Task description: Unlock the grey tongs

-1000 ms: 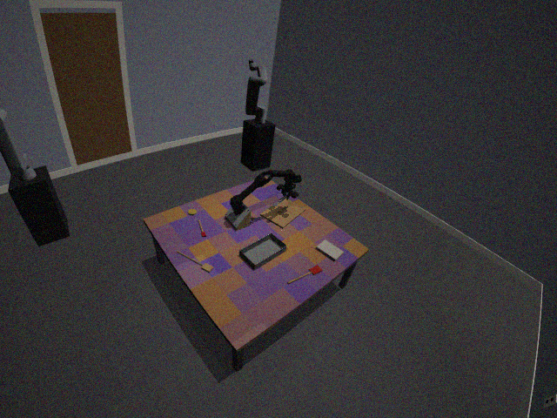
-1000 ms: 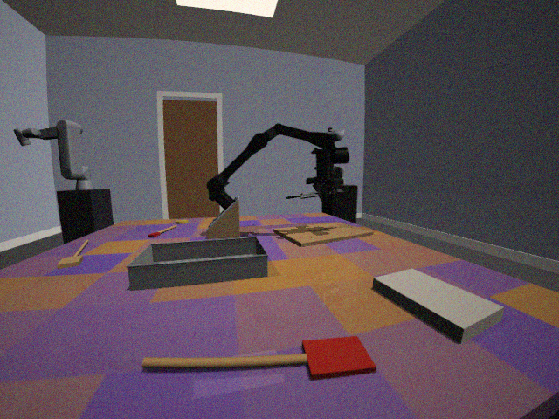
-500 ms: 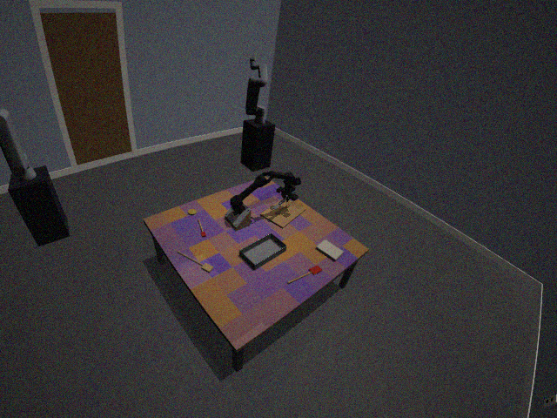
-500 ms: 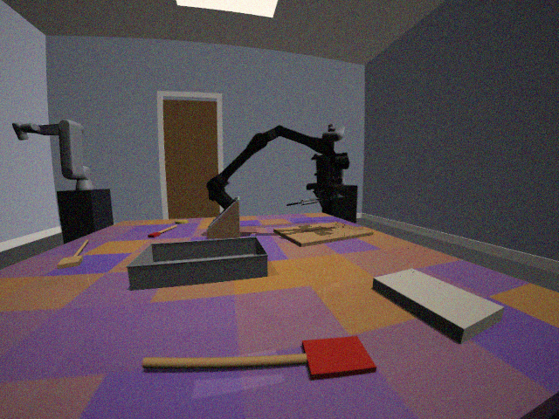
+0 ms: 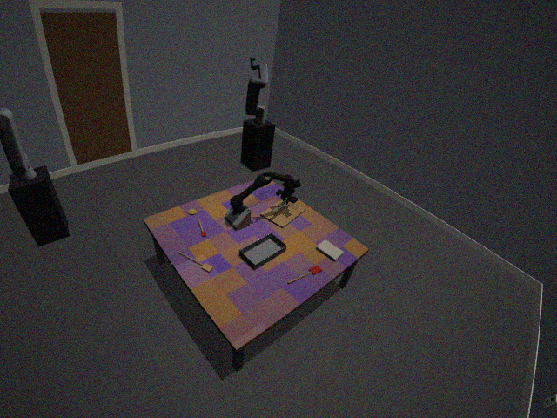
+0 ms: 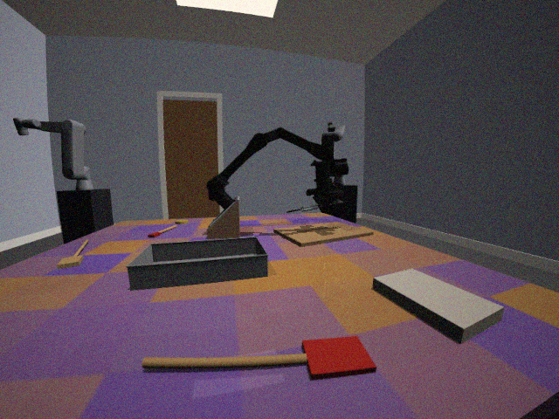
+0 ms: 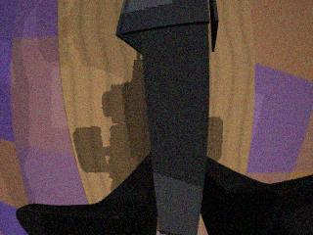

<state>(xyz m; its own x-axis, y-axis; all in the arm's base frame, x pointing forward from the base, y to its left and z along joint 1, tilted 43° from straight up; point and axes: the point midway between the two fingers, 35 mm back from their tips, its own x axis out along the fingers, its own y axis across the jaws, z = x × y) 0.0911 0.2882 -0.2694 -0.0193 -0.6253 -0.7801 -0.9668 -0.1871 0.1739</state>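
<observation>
Right now the wooden board is 8 cm below my gripper tip and 1 cm to the right of it. Round my gripper tip: roasting tin (45 cm to the right, 29 cm ahead, 6 cm below); then white block (55 cm ahead, 8 cm below, 1 cm to the right); then red spatula (62 cm ahead, 31 cm to the right, 8 cm below).
</observation>
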